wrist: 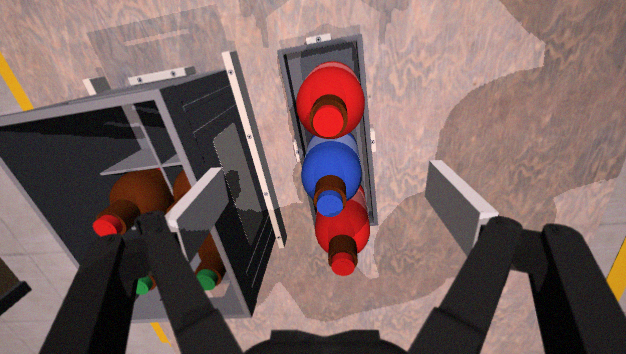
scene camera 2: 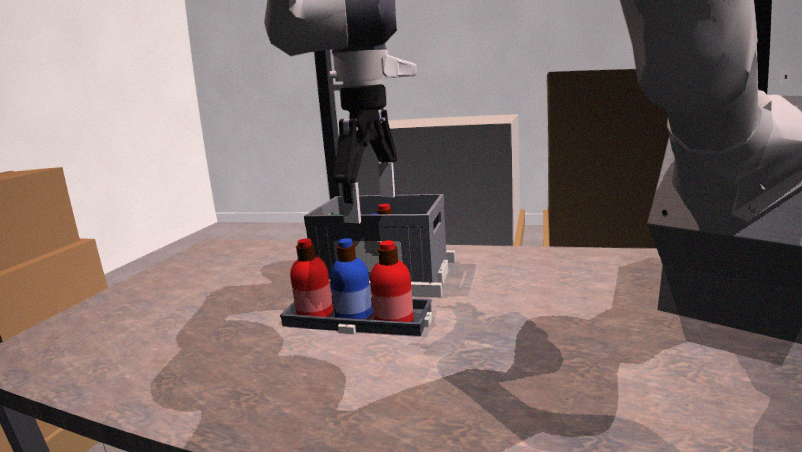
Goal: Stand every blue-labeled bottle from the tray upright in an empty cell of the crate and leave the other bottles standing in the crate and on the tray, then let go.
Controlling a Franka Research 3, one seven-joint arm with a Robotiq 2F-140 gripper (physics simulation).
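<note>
My gripper (scene camera 2: 369, 208) (wrist: 324, 182) is open and empty, its fingers above and either side of the tray bottles. A blue bottle (scene camera 2: 351, 289) (wrist: 331, 165) with a blue cap stands upright mid-tray (scene camera 2: 381, 326) (wrist: 361, 55). A red bottle (scene camera 2: 391, 286) (wrist: 331, 85) stands on one side of it, and another red bottle (scene camera 2: 310, 283) (wrist: 339, 227) on the other. The crate (scene camera 2: 421, 241) (wrist: 200, 112) holds a brown red-capped bottle (wrist: 140, 192) and green-capped bottles (wrist: 207, 280). Another brown bottle is partly hidden behind the left finger; a blue cap (scene camera 2: 374, 214) shows over the crate rim.
The tall crate stands close behind the tray, with a white strip (wrist: 249, 135) along its foot. Its dividers (wrist: 142, 160) show in the wrist view; no bottles show in the cells at its upper end. Cardboard boxes (scene camera 2: 39, 224) stand left of the table.
</note>
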